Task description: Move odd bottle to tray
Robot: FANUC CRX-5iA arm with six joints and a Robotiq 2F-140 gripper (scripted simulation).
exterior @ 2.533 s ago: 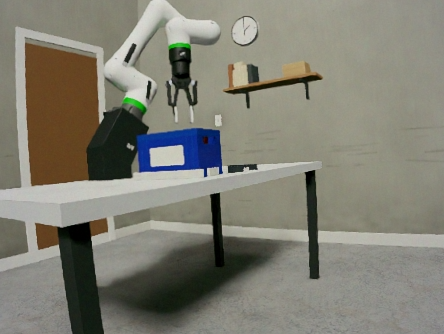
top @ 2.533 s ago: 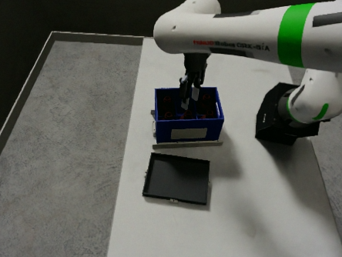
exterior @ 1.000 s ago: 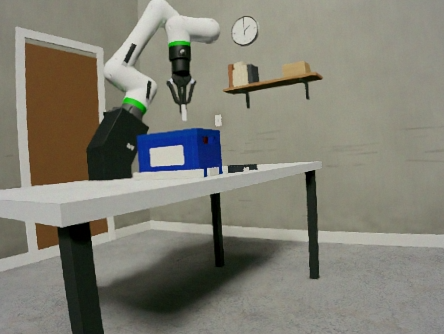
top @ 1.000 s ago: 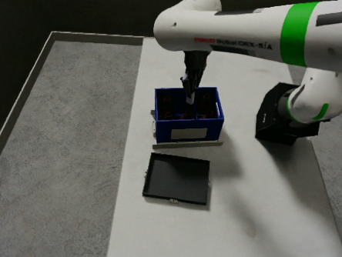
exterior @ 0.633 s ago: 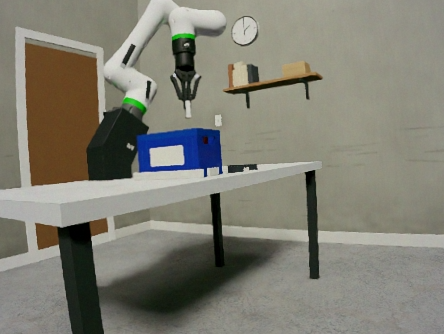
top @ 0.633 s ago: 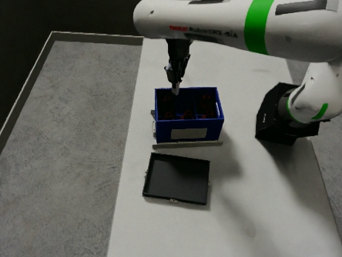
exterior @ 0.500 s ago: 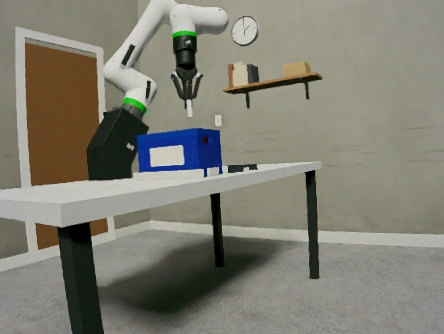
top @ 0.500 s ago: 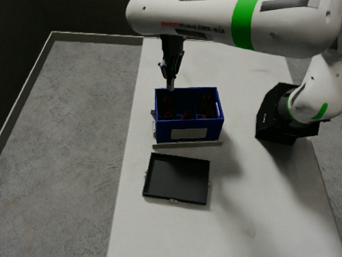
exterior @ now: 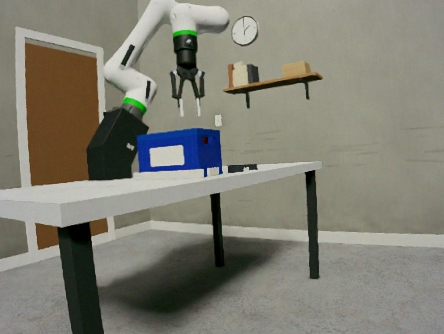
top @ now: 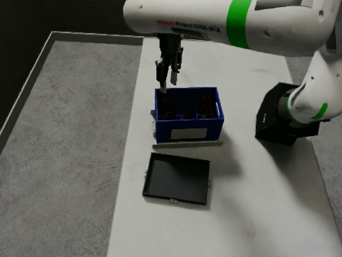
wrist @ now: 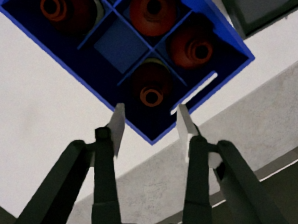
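The crate is 170 mm below my hand, 90 mm behind it and 30 mm to the left of it. Also, from my hand: dark tray: 300 mm to the left, 240 mm below, 50 mm behind.
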